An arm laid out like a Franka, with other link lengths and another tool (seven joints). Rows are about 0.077 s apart.
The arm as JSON. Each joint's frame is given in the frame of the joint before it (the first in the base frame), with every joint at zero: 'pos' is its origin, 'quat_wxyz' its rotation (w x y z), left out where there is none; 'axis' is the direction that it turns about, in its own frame. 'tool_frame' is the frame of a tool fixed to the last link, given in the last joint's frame.
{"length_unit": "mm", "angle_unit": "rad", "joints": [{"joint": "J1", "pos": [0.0, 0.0, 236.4], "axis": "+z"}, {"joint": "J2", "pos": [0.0, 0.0, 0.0], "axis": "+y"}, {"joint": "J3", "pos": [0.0, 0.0, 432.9], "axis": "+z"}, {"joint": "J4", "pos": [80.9, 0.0, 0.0], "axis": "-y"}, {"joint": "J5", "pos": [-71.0, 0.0, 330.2], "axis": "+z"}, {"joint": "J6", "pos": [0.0, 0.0, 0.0], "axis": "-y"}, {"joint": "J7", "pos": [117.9, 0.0, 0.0], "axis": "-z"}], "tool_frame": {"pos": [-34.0, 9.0, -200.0], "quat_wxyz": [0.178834, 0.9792, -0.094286, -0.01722]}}
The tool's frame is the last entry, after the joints.
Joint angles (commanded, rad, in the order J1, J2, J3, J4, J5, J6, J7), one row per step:
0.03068 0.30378 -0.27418 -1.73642 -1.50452 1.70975 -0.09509
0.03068 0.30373 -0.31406 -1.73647 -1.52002 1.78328 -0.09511
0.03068 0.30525 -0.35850 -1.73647 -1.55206 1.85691 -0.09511
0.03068 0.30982 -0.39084 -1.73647 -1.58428 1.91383 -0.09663
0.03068 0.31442 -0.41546 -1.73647 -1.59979 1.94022 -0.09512
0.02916 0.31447 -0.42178 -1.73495 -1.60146 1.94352 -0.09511
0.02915 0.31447 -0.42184 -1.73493 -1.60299 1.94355 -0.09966
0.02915 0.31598 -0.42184 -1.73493 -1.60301 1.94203 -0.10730
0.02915 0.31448 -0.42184 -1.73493 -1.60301 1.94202 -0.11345
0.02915 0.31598 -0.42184 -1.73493 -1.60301 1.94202 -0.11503
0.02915 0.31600 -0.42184 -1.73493 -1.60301 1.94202 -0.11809
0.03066 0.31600 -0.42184 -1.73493 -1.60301 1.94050 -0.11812
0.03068 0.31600 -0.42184 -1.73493 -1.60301 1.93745 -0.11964
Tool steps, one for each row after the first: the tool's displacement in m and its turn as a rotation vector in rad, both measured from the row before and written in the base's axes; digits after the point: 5 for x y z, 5 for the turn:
0.00314 -0.01409 0.00027 0.00651 -0.00298 0.03475
0.00255 -0.01604 0.00249 -0.00846 0.00526 0.03764
0.00338 -0.01112 0.00078 -0.01140 0.01379 0.03412
-0.00122 -0.00949 -0.00004 -0.00848 0.00765 0.00676
-0.00173 -0.00355 0.00133 -0.00235 -0.00088 -0.00368
0.00014 -0.00005 0.00038 -0.00114 0.00511 0.00069
0.00021 -0.00012 -0.00045 -0.00055 0.00919 -0.00124
-0.00033 -0.00002 0.00105 0.00021 0.00465 0.00007
0.00041 0.00001 -0.00079 0.00000 0.00308 0.00002
0.00004 0.00000 0.00009 0.00009 0.00308 0.00004
0.00027 0.00074 0.00014 -0.00070 0.00007 0.00016
-0.00052 -0.00023 0.00033 -0.00136 0.00159 -0.00267

